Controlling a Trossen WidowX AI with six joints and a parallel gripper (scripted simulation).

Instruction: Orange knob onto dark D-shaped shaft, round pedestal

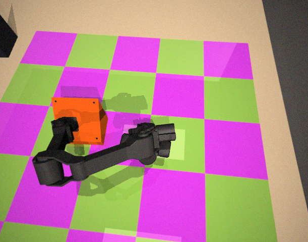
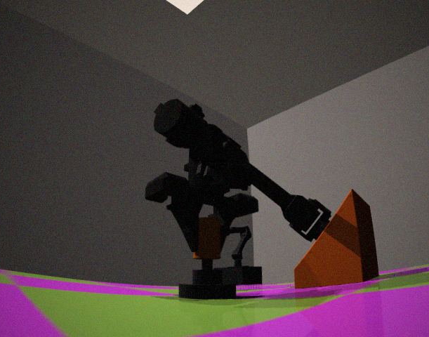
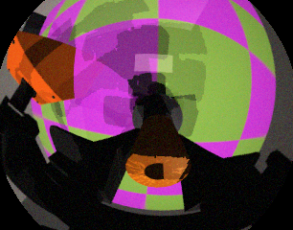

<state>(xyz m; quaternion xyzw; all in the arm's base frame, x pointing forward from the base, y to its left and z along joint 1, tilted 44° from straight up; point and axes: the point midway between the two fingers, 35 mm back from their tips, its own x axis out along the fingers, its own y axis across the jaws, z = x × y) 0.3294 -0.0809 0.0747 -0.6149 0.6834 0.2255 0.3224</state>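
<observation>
My gripper tip is 20 mm below the orange knob. From my gripper tip the other things lie so: dark round pedestal 40 mm below.
</observation>
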